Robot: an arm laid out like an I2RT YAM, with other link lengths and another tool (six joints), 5 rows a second.
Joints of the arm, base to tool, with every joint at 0 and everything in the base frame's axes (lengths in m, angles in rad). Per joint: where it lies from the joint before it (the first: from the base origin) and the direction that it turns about. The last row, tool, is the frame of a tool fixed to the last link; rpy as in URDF.
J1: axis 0 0 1 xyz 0 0 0.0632
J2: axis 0 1 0 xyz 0.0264 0.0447 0.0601
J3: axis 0 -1 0 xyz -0.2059 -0.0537 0
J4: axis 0 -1 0 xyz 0.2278 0.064 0.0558
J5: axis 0 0 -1 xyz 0.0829 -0.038 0.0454
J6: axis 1 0 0 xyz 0.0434 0 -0.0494
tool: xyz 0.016 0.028 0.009 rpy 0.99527 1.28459 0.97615
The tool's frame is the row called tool.
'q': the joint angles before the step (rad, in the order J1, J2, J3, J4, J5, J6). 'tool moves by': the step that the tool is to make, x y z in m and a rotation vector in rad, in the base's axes. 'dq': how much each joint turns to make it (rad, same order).
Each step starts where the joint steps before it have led.
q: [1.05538, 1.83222, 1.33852, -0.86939, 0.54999, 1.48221]
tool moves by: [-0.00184, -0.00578, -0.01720, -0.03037, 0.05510, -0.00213]
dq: [-0.00807, 0.02129, -0.03322, 0.00076, -0.03329, 0.00006]
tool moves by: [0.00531, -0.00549, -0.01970, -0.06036, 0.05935, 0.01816]
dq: [-0.02816, 0.05039, -0.00678, -0.00114, -0.02568, -0.04960]
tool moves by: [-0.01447, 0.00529, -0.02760, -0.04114, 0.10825, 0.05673]
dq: [0.03081, 0.07470, -0.00378, -0.00152, -0.07334, -0.02436]
